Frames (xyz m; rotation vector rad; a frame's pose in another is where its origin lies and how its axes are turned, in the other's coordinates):
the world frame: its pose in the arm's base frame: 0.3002 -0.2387 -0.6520 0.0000 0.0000 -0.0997
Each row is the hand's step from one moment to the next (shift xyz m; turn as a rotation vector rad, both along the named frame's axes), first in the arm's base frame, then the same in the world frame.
Working: the arm's base frame: its pose in the world frame: -0.3225 0.2076 0.6520 0.0000 0.0000 0.0997

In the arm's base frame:
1: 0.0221 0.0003 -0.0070 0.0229 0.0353 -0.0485
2: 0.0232 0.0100 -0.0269 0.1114 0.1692 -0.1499
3: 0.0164 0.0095 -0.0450 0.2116 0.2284 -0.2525
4: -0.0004 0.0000 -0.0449 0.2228 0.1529 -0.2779
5: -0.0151 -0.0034 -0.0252 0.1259 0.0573 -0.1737
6: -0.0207 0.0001 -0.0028 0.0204 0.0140 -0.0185
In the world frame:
1: 0.0220 0.0025 -0.0070 0.0193 0.0374 -0.0485
2: 0.0221 0.0123 -0.0269 0.0940 0.1794 -0.1499
3: 0.0154 0.0111 -0.0450 0.1878 0.2483 -0.2525
4: -0.0004 0.0000 -0.0449 0.2065 0.1743 -0.2779
5: -0.0147 -0.0049 -0.0252 0.1196 0.0695 -0.1737
6: -0.0206 -0.0020 -0.0028 0.0189 0.0160 -0.0185

